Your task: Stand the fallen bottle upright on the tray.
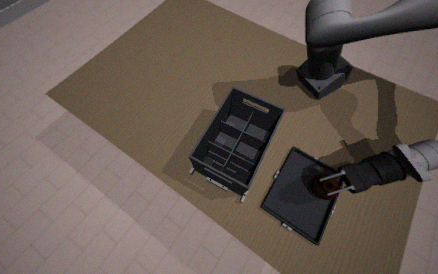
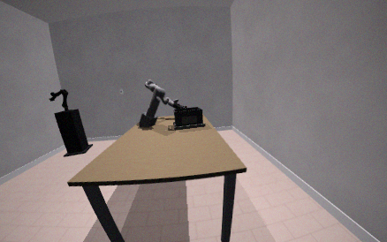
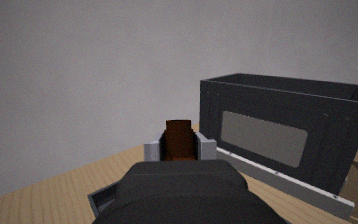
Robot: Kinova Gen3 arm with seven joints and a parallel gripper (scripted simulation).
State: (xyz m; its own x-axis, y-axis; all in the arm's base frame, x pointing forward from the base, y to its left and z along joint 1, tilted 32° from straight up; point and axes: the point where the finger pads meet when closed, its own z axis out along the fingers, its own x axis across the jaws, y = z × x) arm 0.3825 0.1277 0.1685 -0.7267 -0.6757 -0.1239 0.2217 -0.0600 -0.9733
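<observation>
Now: the brown bottle 5 cm below my hand, 1 cm to the left of it and 1 cm behind it. Also, from my hand: dark flat tray: 13 cm below, 1 cm to the right; dark crate: 28 cm to the right, 6 cm below, 6 cm behind.
</observation>
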